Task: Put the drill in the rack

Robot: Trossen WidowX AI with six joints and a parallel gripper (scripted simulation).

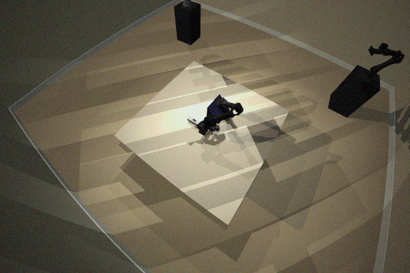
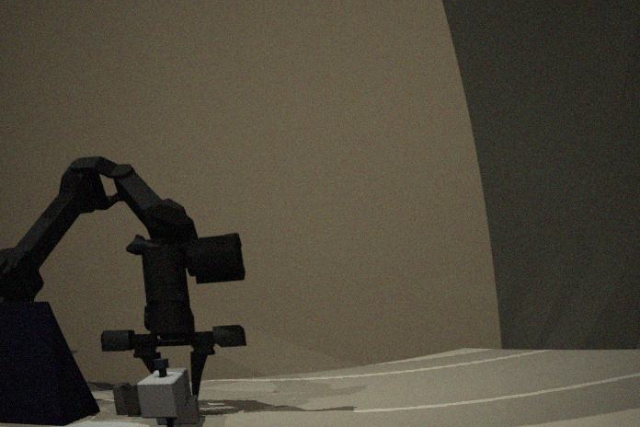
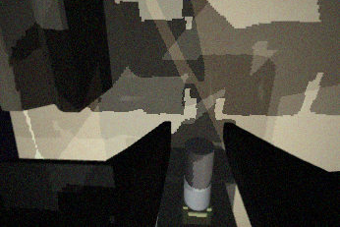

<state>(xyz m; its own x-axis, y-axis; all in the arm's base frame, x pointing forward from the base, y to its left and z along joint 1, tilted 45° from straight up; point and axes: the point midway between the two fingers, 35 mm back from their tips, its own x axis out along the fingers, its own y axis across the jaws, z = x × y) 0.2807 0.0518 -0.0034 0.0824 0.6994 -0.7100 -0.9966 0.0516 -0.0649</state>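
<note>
Now: the drill 5 cm to the right of my gripper tip and 3 cm above it. Round my gripper tip: blue key 14 cm to the right, 3 cm above; then small dark block 8 cm behind, 5 cm to the left.
</note>
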